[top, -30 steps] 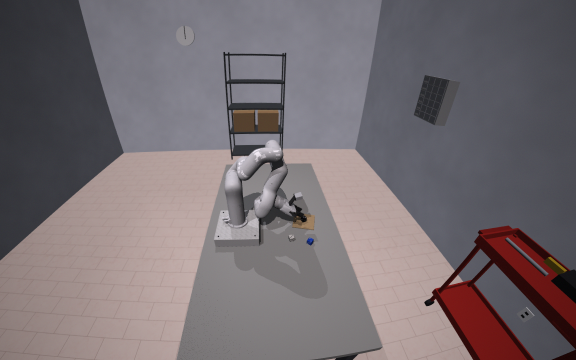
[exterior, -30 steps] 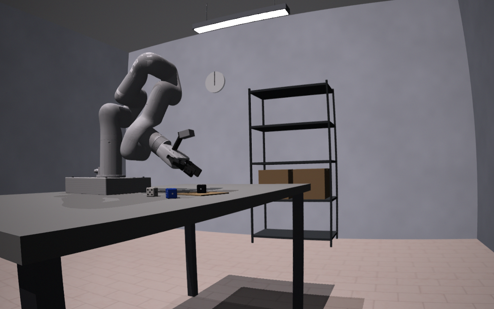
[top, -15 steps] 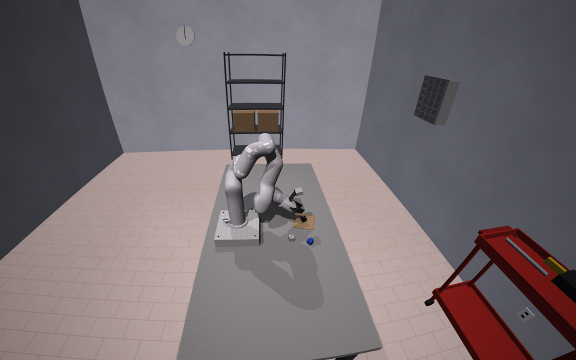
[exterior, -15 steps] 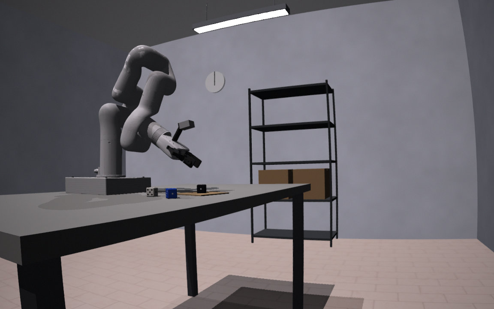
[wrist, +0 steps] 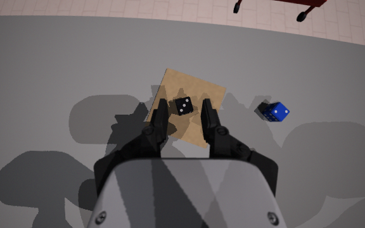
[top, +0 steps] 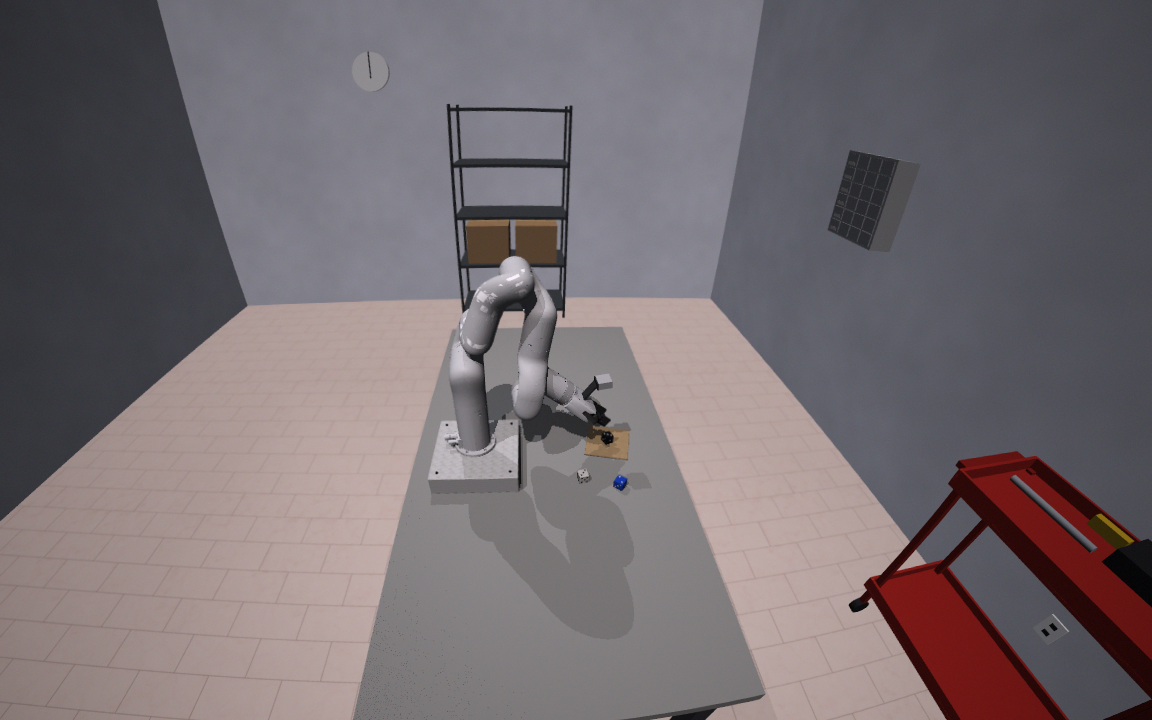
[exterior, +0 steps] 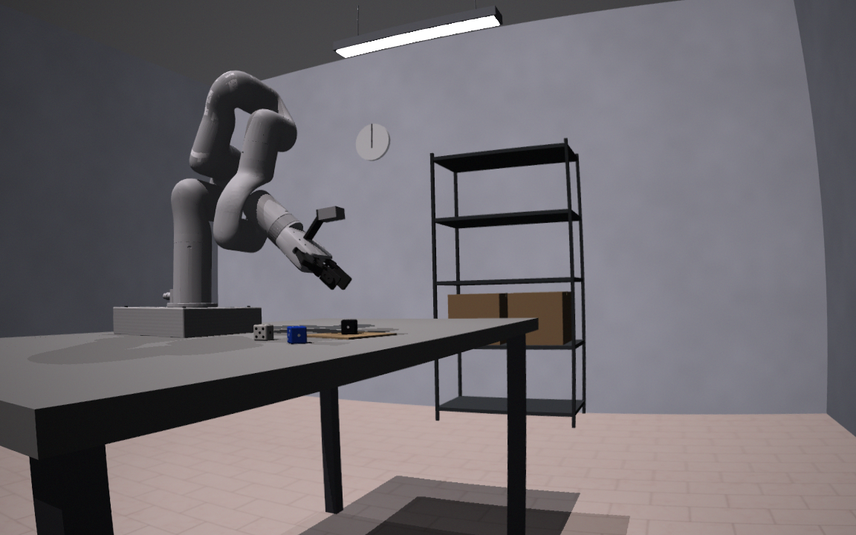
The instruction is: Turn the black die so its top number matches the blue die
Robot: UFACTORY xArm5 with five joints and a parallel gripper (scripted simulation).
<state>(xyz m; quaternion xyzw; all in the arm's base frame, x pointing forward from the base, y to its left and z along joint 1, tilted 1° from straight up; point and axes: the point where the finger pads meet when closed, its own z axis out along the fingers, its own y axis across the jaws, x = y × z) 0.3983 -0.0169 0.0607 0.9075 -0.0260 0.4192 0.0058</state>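
Right now the black die is 3 cm ahead of my hand and 10 cm below it. Round my hand: blue die 1 cm ahead, 19 cm to the right, 11 cm below; white die 9 cm behind, 14 cm to the right, 11 cm below; tan mat 3 cm ahead, 1 cm to the right, 12 cm below.
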